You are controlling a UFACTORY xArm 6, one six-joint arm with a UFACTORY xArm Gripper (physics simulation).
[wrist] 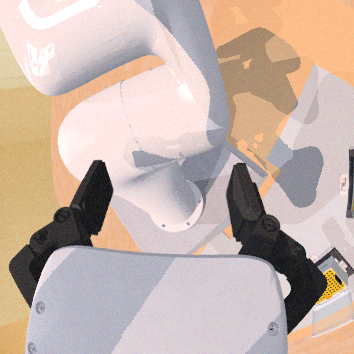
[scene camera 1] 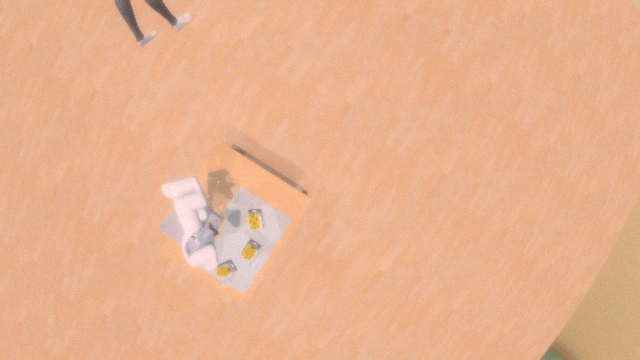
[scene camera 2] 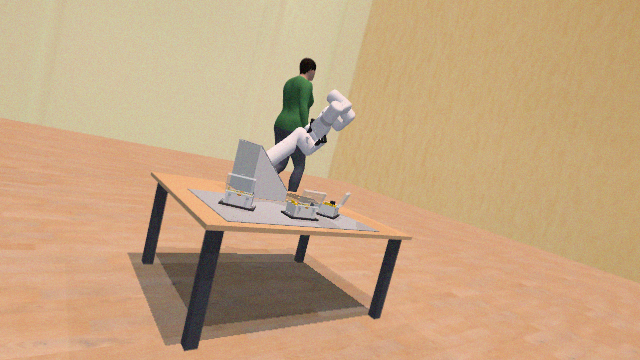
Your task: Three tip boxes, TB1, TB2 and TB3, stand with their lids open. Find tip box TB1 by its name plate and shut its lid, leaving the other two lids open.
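Places are measured from the arm's base along level axes (x right, y ahead, z up), in metres.
Where they show: gripper, between the fingertips: (wrist: 167, 176) (scene camera 2: 312, 138); arm's base, origin of its link: (wrist: 175, 204) (scene camera 2: 265, 162).
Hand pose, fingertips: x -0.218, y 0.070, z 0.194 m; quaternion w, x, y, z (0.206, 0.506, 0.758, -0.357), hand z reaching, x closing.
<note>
Each offset is from my fingertips to the top centre of the thing. "pt": to the spot under its first point. Level surfaces: height alone.
Three tip boxes with yellow tips stand with lids open on the grey mat. In scene camera 1 they are an upper box @[dz -0.311, dx -0.090, dy +0.218 m] (scene camera 1: 254, 220), a middle box @[dz -0.311, dx +0.147, dy +0.347 m] (scene camera 1: 250, 250) and a lower box @[dz -0.311, dx +0.439, dy +0.286 m] (scene camera 1: 225, 269). In scene camera 2 they are a left box @[dz -0.320, dx +0.434, dy +0.275 m] (scene camera 2: 239, 199), a middle box @[pt dz -0.322, dx +0.186, dy +0.413 m] (scene camera 2: 301, 208) and a right box @[dz -0.320, dx -0.081, dy +0.210 m] (scene camera 2: 329, 208). The wrist view shows a cut-off box (wrist: 351, 185) whose small plate appears to read TB2, and a box (wrist: 332, 285) with a clear open lid. I cannot read TB1 on any plate. My gripper (wrist: 167, 176) (scene camera 2: 316, 134) is open and empty, high above the table.
The grey mat @[dz -0.386 m] (scene camera 1: 272, 227) (scene camera 2: 345, 224) lies on the wooden table (scene camera 1: 295, 196) (scene camera 2: 175, 200). A grey wedge-shaped panel (scene camera 2: 270, 177) stands by the arm's base. A person (scene camera 2: 295, 102) (scene camera 1: 130, 20) stands on the floor beyond the table. The folded white arm fills much of the wrist view.
</note>
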